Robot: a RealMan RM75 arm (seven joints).
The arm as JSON. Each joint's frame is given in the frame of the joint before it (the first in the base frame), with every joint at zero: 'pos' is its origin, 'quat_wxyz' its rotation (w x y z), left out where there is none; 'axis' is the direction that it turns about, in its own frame. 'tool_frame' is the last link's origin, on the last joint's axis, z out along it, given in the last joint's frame.
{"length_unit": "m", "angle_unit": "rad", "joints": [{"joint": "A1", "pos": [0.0, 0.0, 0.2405], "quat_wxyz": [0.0, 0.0, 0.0, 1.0], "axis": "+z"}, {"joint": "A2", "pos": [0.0, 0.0, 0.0], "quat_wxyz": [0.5, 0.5, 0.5, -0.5], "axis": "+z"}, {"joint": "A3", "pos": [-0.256, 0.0, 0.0], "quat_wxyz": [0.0, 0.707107, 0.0, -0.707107], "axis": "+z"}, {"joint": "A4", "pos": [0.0, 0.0, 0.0], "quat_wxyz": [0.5, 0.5, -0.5, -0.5], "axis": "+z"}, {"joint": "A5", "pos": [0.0, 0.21, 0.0], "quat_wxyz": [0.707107, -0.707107, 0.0, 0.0], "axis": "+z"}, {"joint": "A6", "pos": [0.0, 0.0, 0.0], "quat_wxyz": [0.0, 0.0, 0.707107, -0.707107], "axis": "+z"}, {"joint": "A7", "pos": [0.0, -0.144, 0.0], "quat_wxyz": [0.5, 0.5, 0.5, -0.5], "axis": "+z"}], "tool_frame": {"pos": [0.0, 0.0, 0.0], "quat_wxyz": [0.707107, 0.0, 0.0, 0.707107]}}
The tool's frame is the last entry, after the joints.
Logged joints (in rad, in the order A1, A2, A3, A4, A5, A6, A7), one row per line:
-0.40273, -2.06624, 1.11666, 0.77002, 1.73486, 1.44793, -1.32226
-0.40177, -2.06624, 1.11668, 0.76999, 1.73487, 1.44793, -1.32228
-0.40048, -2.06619, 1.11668, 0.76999, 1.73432, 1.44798, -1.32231
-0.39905, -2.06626, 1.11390, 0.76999, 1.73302, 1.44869, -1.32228
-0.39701, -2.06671, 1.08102, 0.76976, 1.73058, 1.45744, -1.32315
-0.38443, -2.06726, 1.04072, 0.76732, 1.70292, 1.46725, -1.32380
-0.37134, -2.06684, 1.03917, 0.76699, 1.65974, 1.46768, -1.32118
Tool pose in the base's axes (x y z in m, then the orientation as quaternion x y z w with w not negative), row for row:
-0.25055, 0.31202, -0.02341, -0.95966, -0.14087, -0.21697, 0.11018
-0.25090, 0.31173, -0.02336, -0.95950, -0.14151, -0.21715, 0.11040
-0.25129, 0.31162, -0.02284, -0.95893, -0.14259, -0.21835, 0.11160
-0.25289, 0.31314, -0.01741, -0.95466, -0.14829, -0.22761, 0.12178
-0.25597, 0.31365, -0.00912, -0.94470, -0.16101, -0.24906, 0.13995
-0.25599, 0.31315, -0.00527, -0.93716, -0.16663, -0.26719, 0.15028
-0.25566, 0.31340, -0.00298, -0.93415, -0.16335, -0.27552, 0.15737
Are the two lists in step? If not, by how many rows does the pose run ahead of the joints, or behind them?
The pose runs 1 row ahead of the joints: the pose in row i belongs to the joints in row i + 1.
